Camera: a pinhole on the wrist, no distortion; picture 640 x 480 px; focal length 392.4 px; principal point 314.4 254.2 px. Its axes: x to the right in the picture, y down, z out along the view. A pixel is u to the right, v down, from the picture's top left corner.
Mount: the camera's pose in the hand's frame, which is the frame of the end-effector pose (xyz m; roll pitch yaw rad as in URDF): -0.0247 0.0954 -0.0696 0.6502 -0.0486 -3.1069
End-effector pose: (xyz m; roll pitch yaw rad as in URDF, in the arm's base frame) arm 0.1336 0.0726 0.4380 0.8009 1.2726 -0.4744
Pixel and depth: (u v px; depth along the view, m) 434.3 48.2 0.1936
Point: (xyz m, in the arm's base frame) 0.3885 0.1490 0.5871
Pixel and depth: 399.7 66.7 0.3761
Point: 0.5680 0.1114 0.6663
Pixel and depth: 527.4 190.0 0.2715
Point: 0.3921 0.0648 0.6872
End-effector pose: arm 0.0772 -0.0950 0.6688 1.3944 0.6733 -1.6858
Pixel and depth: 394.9 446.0 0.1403
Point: 0.0104 -0.1368 0.8060
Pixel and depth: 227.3 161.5 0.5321
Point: -0.1463 -0.4968 1.0483
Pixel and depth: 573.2 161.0 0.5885
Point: -0.1584 -0.1218 1.3931
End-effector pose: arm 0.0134 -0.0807 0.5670 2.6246 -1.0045 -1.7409
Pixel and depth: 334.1 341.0 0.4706
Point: -0.4425 -0.1325 0.4452
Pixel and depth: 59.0 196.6 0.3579
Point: -0.3956 -0.1000 0.7611
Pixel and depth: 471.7 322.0 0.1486
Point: -0.1484 0.0098 0.5114
